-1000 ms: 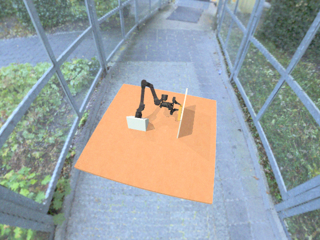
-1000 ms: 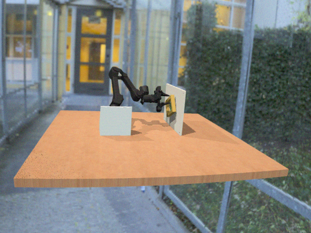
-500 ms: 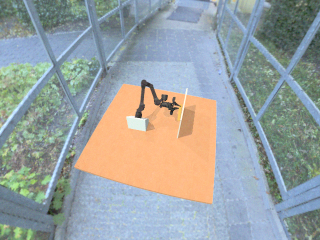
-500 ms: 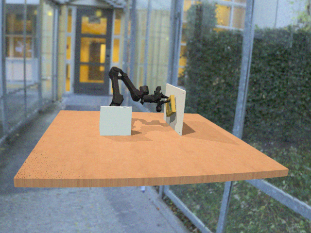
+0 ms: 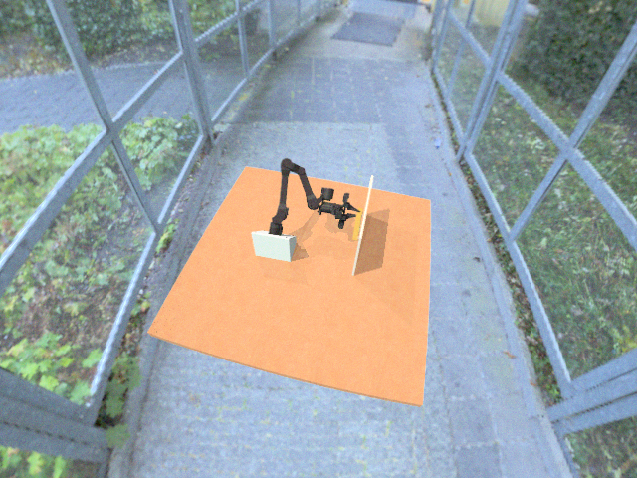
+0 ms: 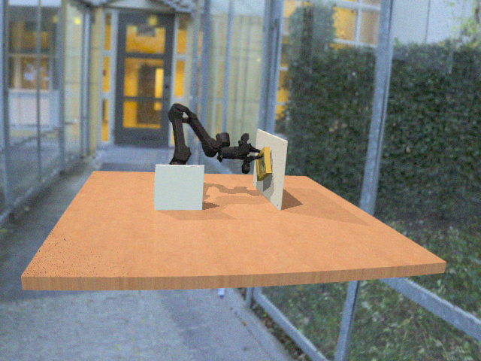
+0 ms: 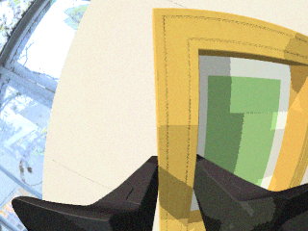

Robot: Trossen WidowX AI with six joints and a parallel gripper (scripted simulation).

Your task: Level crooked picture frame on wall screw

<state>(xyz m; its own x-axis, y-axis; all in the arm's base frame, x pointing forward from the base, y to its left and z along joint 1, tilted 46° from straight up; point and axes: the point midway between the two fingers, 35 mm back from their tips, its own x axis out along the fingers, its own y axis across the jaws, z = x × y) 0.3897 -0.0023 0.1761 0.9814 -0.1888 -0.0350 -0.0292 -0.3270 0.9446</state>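
The picture frame lies 5 cm below my gripper tip and 3 cm to the right of it.
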